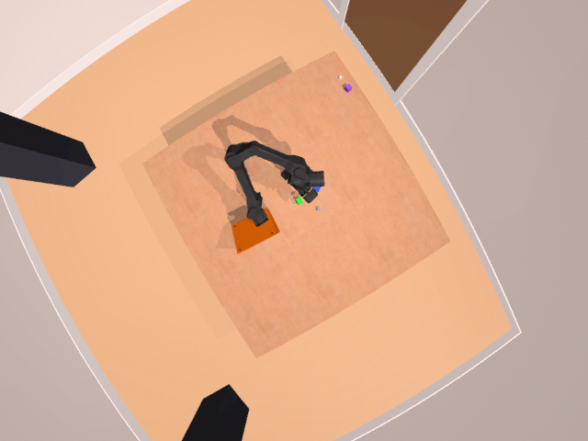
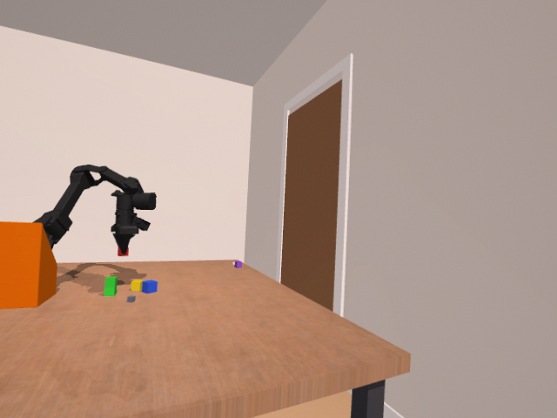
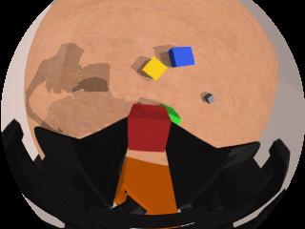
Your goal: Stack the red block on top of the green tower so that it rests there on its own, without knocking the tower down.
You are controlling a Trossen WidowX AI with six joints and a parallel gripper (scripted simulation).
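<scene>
The yellow block is 5 cm ahead of my gripper tip and 11 cm below it. The rest, counted from my gripper tip: red block (1 cm above); then small grey block (3 cm ahead, 14 cm to the right, 12 cm below); then blue block (9 cm ahead, 4 cm to the right, 11 cm below).
</scene>
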